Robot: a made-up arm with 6 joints.
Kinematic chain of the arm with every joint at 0, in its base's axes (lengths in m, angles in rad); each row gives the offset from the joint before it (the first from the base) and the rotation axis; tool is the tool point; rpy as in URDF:
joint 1: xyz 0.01 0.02 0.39 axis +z
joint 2: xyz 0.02 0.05 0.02 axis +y
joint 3: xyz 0 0.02 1.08 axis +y
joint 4: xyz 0 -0.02 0.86 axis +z
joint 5: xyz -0.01 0 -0.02 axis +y
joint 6: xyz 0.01 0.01 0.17 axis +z
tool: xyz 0.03 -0.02 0 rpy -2.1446 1.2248 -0.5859
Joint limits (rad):
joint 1: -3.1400..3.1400
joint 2: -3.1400..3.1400
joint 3: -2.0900..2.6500
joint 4: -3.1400..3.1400
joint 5: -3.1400..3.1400
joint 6: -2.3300..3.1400
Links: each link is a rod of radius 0.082 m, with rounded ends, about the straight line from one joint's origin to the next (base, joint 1, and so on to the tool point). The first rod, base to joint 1, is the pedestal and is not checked.
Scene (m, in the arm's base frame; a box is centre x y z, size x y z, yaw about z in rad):
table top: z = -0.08
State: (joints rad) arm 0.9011 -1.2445 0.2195 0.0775 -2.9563 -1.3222
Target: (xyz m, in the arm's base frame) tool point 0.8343 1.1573 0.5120
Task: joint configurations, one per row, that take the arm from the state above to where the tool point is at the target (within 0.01 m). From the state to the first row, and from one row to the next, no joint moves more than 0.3 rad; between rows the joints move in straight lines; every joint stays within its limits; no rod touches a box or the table.
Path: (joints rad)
1: 0.9041 -0.9631 0.3620 0.0826 -2.9793 -1.3289
2: 0.9071 -0.6818 0.5045 0.0876 -3.0022 -1.3356
3: 0.9101 -0.4004 0.6469 0.0927 -3.0252 -1.3422
4: 0.9131 -0.1190 0.7894 0.0978 -3.0482 -1.3489
5: 0.9161 0.1623 0.9319 0.1029 -3.0711 -1.3556
6: 0.9191 0.4437 1.0744 0.1079 -3.0941 -1.3623
7: 0.9221 0.7251 1.2168 0.1130 -3.1170 -1.3689
8: 0.9251 1.0064 1.3593 0.1181 -3.1400 -1.3756

